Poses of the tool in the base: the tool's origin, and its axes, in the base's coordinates. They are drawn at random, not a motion.
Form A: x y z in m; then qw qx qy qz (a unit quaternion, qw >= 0).
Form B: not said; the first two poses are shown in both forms.
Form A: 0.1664, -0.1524, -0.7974, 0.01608, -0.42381, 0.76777, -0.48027
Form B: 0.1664, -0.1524, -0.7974, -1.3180, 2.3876, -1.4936
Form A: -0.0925, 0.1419, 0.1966, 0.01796, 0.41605, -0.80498, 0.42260
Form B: -0.0925, 0.1419, 0.1966, 1.2923, -2.5004, 1.3127
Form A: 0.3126, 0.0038, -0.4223, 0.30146, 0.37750, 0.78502, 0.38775
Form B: 0.3126, 0.0038, -0.4223, 1.0013, 2.0823, 1.0285
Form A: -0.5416, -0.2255, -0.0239, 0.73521, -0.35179, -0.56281, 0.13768
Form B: -0.5416, -0.2255, -0.0239, -0.7731, -1.2368, 0.3026
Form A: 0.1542, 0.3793, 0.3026, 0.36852, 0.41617, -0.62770, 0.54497
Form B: 0.1542, 0.3793, 0.3026, 1.0685, -1.6116, 1.3992
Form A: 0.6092, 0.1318, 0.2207, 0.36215, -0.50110, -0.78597, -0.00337
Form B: 0.6092, 0.1318, 0.2207, -1.2905, -2.0241, -0.0087
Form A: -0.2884, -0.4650, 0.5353, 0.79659, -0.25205, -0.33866, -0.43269
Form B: -0.2884, -0.4650, 0.5353, -0.5413, -0.7273, -0.9293
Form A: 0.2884, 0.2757, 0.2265, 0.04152, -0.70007, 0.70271, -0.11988
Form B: 0.2884, 0.2757, 0.2265, -2.1430, 2.1511, -0.3670
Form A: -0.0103, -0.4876, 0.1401, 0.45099, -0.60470, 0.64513, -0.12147
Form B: -0.0103, -0.4876, 0.1401, -1.4945, 1.5944, -0.3002
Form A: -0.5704, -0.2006, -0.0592, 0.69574, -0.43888, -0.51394, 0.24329
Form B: -0.5704, -0.2006, -0.0592, -0.9793, -1.1467, 0.5428
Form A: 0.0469, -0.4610, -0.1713, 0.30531, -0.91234, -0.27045, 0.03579
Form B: 0.0469, -0.4610, -0.1713, -2.4154, -0.7160, 0.0948
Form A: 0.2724, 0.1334, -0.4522, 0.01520, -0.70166, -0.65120, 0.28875
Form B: 0.2724, 0.1334, -0.4522, -2.1833, -2.0262, 0.8985
